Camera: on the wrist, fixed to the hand. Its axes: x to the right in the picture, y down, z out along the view.
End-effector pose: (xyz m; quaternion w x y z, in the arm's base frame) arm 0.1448 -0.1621 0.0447 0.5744 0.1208 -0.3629 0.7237
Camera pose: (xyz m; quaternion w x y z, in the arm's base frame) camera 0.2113 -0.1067 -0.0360 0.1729 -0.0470 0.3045 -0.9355
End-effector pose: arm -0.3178 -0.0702 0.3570 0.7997 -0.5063 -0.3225 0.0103
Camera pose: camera -0.2921 -0.1845 0.3405 0.5813 -0.4362 -0.0035 0.6869
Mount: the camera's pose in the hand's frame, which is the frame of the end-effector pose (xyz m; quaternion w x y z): -0.0272 -0.0342 -0.1100 0.6939 0.1670 -0.1586 0.6822
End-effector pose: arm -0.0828 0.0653 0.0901 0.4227 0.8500 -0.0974 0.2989
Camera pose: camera -0.1372 0.1697 0.1025 0.0680 -0.6414 0.6646 -0.3772
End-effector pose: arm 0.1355 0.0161 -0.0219 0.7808 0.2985 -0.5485 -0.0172
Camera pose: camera 0.2303 0.0469 -0.0857 0.4167 -0.0394 -0.7110 0.5650
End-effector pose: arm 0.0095 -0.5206 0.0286 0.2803 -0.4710 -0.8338 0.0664
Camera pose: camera 0.0531 -0.5786 0.1222 0.0956 -0.8383 -0.2906 0.4512
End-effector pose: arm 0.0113 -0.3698 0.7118 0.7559 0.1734 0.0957 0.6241
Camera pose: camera -0.0028 -0.3862 0.5954 0.0850 0.4108 -0.0675 0.9052
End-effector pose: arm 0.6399 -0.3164 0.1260 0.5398 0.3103 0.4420 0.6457
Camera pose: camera 0.5639 -0.3679 0.0513 0.0477 -0.7094 -0.1172 -0.6933
